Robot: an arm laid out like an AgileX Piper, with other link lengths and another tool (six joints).
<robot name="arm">
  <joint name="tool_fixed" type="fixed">
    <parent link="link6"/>
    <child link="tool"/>
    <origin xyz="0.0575 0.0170 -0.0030" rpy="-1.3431 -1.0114 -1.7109"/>
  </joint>
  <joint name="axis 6" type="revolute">
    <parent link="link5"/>
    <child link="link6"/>
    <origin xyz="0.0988 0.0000 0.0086"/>
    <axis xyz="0.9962 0 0.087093"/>
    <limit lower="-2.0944" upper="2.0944"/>
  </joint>
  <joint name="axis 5" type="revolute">
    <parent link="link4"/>
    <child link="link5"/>
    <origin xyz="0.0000 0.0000 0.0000"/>
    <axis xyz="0 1 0"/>
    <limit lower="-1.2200" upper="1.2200"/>
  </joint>
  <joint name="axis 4" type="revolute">
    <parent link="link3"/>
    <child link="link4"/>
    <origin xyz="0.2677 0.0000 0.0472"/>
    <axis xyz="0.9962 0 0.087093"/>
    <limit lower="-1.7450" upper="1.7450"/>
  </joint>
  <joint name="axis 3" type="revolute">
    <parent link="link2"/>
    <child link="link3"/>
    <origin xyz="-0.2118 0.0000 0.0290"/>
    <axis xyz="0 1 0"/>
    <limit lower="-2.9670" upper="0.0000"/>
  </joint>
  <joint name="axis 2" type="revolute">
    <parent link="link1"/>
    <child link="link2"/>
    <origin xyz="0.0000 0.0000 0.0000"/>
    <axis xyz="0 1 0"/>
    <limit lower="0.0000" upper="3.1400"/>
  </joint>
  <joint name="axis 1" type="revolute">
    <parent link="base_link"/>
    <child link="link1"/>
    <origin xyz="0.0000 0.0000 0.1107"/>
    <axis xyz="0 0 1"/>
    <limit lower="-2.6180" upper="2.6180"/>
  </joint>
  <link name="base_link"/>
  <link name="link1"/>
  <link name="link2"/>
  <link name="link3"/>
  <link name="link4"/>
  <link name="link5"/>
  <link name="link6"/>
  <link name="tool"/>
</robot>
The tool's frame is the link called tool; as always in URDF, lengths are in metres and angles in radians.
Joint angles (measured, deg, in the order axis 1, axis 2, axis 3, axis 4, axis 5, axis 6), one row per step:
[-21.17 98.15 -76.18 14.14 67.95 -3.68]
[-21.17 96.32 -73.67 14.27 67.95 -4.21]
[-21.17 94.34 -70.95 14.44 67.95 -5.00]
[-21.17 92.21 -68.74 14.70 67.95 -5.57]
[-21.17 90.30 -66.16 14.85 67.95 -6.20]
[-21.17 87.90 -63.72 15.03 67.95 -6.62]
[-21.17 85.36 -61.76 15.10 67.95 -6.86]
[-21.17 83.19 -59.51 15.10 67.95 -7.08]
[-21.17 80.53 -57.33 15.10 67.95 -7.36]
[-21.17 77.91 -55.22 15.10 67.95 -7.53]
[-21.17 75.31 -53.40 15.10 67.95 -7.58]
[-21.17 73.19 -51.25 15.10 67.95 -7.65]
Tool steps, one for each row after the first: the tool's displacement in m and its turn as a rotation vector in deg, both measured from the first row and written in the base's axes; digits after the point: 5 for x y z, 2 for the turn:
[-0.00845 0.00354 -0.00137 0.27 0.49 0.48]
[-0.01775 0.00747 -0.00307 0.57 0.98 1.19]
[-0.02518 0.01095 -0.00172 0.73 0.86 1.66]
[-0.03409 0.01470 -0.00361 1.02 1.31 2.22]
[-0.04245 0.01834 -0.00258 1.12 1.20 2.57]
[-0.04924 0.02112 0.00089 0.92 0.59 2.79]
[-0.05713 0.02414 0.00080 0.92 0.62 3.00]
[-0.06483 0.02708 0.00296 0.69 0.13 3.27]
[-0.07225 0.02993 0.00483 0.46 -0.37 3.44]
[-0.07866 0.03240 0.00757 0.15 -1.10 3.49]
[-0.08609 0.03527 0.00633 0.15 -1.09 3.56]

